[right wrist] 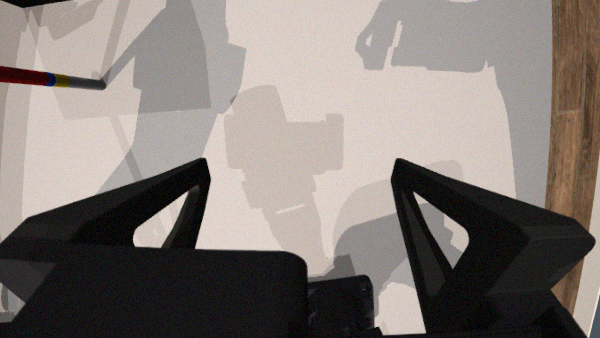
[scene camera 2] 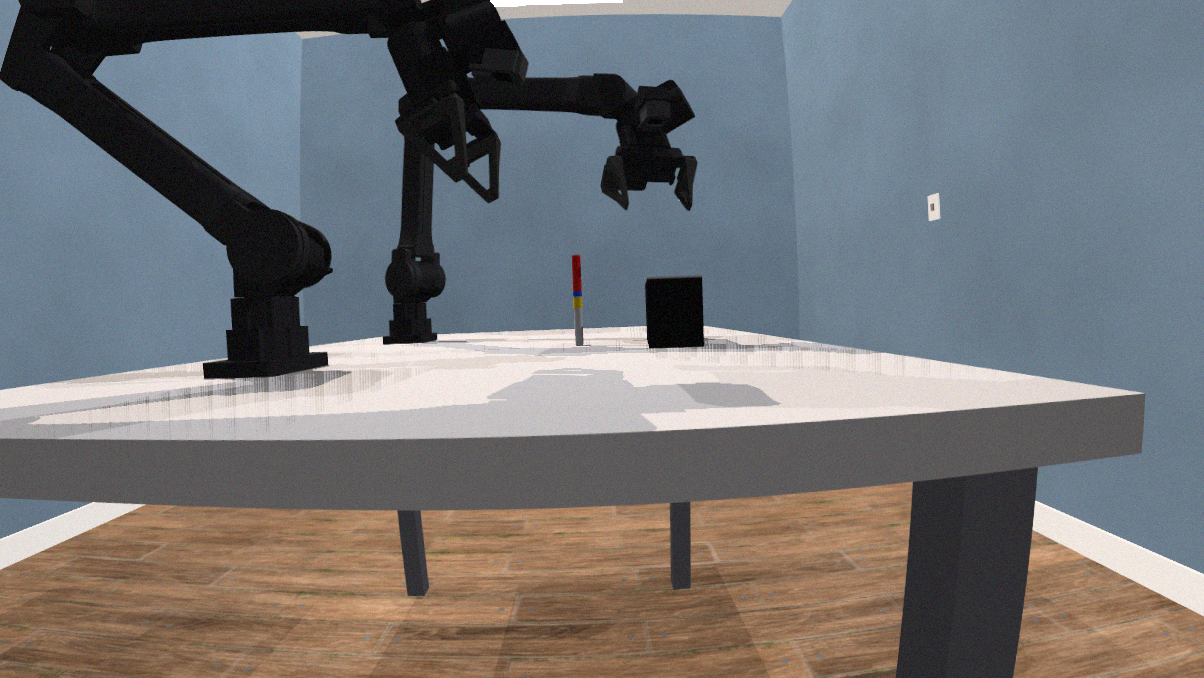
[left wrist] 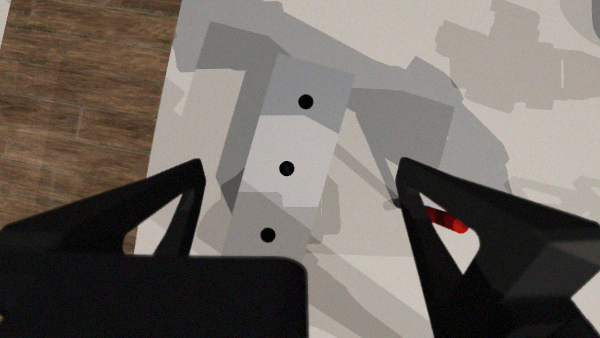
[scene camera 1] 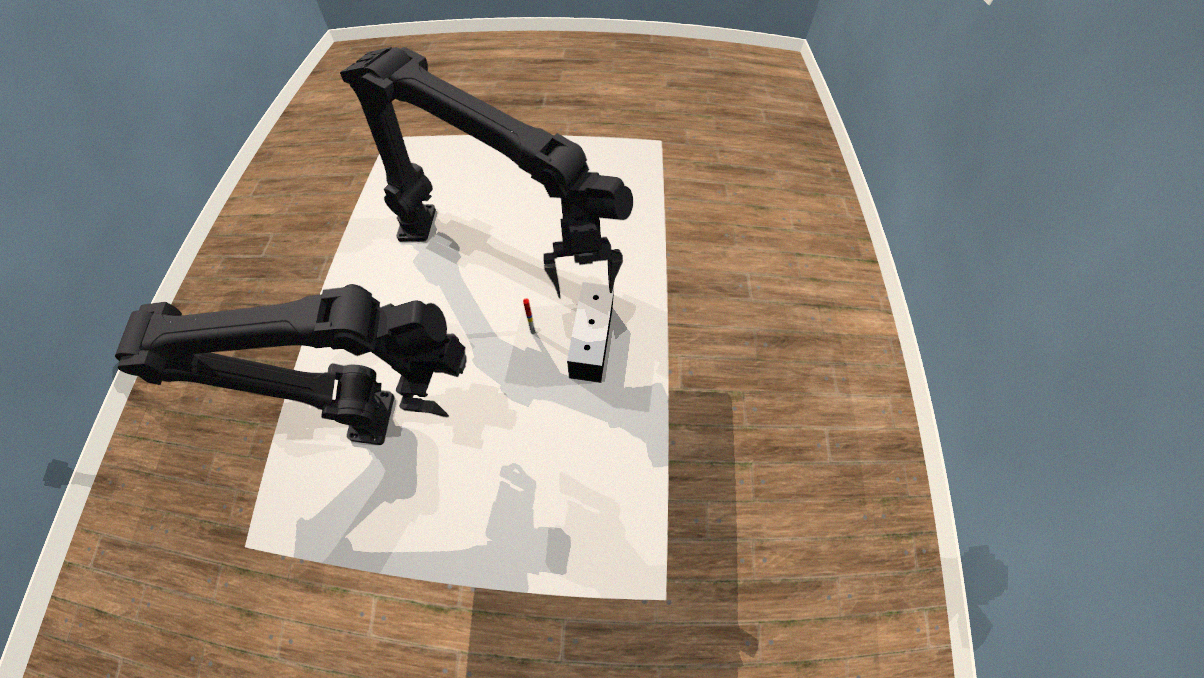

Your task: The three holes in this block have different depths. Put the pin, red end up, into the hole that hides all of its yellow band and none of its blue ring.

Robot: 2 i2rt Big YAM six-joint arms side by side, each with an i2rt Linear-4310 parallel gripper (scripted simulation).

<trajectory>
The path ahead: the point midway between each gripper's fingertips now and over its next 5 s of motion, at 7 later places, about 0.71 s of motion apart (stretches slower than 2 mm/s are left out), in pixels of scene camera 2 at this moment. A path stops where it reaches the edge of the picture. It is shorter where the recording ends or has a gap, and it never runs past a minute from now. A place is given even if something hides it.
My left gripper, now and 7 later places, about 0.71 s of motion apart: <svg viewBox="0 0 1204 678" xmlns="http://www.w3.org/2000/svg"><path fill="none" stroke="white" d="M659 207L612 145L536 132L526 142L526 127L526 109L578 141L615 171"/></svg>
My right gripper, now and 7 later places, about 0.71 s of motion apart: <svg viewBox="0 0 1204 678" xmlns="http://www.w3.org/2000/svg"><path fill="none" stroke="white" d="M478 190L544 230L577 243L573 254L568 267L566 199L604 178L658 192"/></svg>
</trajectory>
